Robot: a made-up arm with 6 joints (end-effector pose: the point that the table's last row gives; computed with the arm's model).
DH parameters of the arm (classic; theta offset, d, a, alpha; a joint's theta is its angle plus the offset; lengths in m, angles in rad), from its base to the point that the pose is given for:
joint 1: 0 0.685 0.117 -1.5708
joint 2: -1.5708 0 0.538 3.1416
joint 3: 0 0 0.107 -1.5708
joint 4: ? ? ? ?
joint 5: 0 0 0 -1.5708
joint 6: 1.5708 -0.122 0 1.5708
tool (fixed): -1.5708 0 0 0
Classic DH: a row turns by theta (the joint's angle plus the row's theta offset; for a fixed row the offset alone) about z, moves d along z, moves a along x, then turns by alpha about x.
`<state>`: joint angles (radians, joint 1 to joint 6).
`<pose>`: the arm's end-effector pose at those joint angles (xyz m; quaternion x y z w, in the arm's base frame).
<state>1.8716 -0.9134 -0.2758 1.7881 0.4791 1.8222</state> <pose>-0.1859 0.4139 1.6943 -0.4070 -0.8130 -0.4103 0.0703</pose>
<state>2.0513 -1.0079 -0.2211 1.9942 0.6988 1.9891</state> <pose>-0.2093 0.2467 1.7333 -0.2664 -0.7652 -0.5854 0.0285</pose>
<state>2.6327 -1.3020 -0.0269 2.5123 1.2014 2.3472</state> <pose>0.0887 -0.1262 1.7420 -0.0377 -0.4663 -0.8816 0.0635</pose>
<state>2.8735 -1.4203 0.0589 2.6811 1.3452 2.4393</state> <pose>0.3042 -0.1384 1.6961 -0.0330 -0.3669 -0.9230 0.1117</pose>
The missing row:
joint 4: 0 -0.907 0 1.5708
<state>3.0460 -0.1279 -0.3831 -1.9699 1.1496 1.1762</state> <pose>-0.9760 0.1966 1.0387 -0.0875 0.2571 0.7390 0.6165</pose>
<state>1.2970 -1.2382 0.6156 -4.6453 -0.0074 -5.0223</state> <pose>-0.2105 -0.7528 1.8188 -0.4173 -0.4350 -0.5874 0.5400</pose>
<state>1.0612 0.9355 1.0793 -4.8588 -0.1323 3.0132</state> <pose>0.7712 1.3474 1.2551 0.7326 0.3261 0.3110 0.5101</pose>
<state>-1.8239 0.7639 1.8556 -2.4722 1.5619 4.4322</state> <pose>-0.2981 -0.8501 1.8846 -0.0865 0.7119 -0.6174 0.3233</pose>
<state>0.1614 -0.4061 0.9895 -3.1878 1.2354 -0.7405</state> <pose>0.0757 0.0177 2.1105 -0.9199 -0.1243 -0.0368 0.3702</pose>
